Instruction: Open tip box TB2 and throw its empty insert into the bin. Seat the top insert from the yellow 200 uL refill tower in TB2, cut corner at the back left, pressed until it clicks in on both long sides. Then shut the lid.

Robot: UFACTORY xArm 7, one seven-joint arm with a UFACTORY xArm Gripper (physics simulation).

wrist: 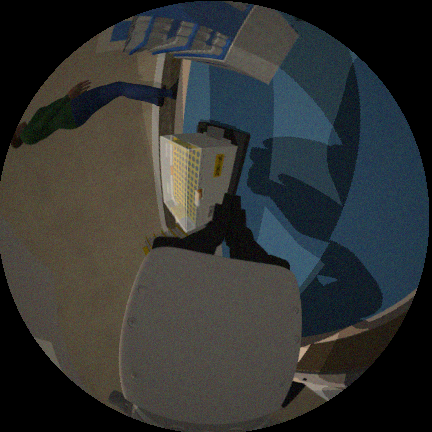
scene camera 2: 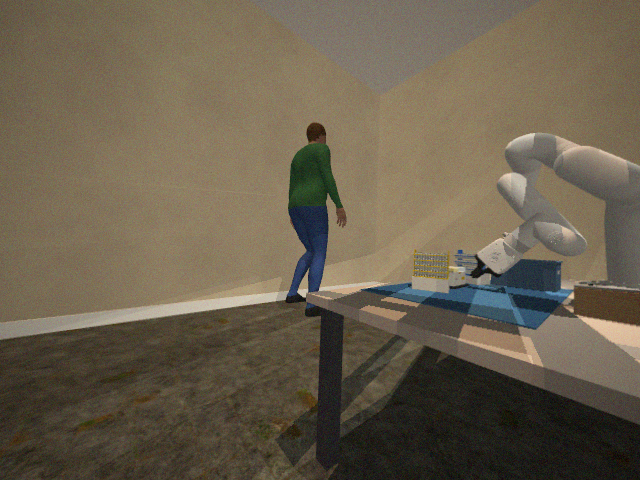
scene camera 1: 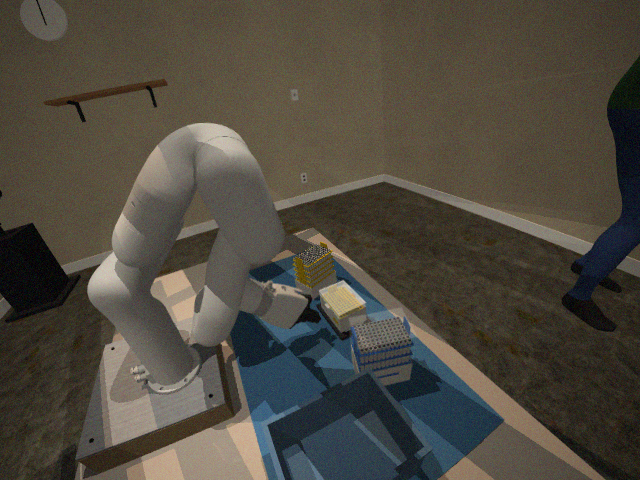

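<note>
The tip box [scene camera 1: 343, 305] [scene camera 2: 456, 277] [wrist: 216, 175] sits in a dark holder [wrist: 243, 152], with a yellow grid insert inside. Its clear lid appears to be down over the insert. My gripper [scene camera 1: 316, 316] [scene camera 2: 474, 272] [wrist: 228, 204] is shut and empty, tilted low beside the box's labelled long side, near its yellow-tower end; contact cannot be told. The yellow refill tower [scene camera 1: 314, 267] [scene camera 2: 431, 265] stands past the box, with an insert on top; in the wrist view it is mostly hidden behind the gripper. The bin [scene camera 1: 330, 401] [scene camera 2: 535, 274] stands at the front in scene camera 1.
A blue refill tower [scene camera 1: 382, 348] [wrist: 182, 40] stands between the tip box and the bin. All stand on a blue mat [scene camera 1: 268, 379] [scene camera 2: 496, 310]. The arm's base plate [scene camera 1: 155, 413] is beside the mat. A person [scene camera 1: 617, 222] [scene camera 2: 310, 206] stands beyond the table.
</note>
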